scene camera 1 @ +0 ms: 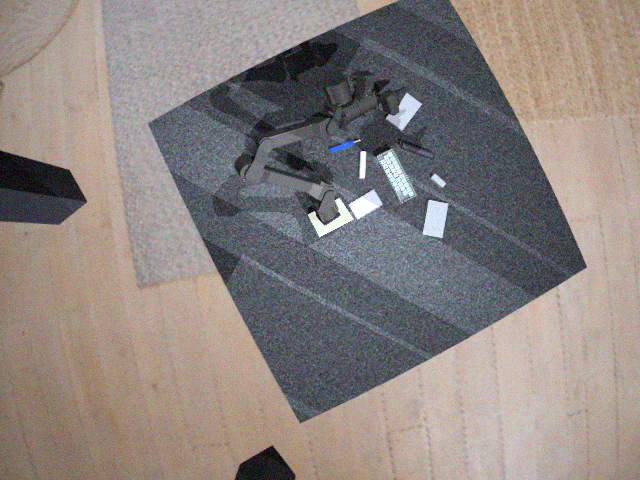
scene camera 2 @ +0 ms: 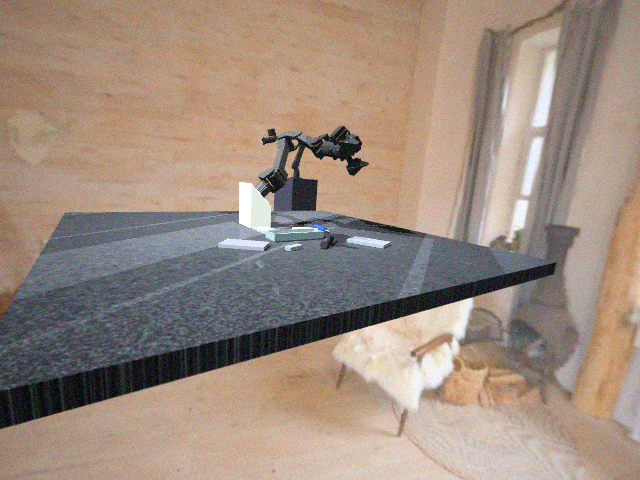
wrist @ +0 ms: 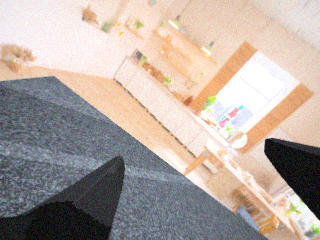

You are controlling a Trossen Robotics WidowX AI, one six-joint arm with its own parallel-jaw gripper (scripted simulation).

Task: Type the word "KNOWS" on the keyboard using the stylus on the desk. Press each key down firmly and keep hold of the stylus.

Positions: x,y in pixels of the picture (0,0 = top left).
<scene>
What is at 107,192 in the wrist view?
My gripper.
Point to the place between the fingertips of my gripper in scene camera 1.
398,83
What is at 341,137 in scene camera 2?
My gripper.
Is my gripper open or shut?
Open.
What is my gripper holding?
Nothing.
</scene>
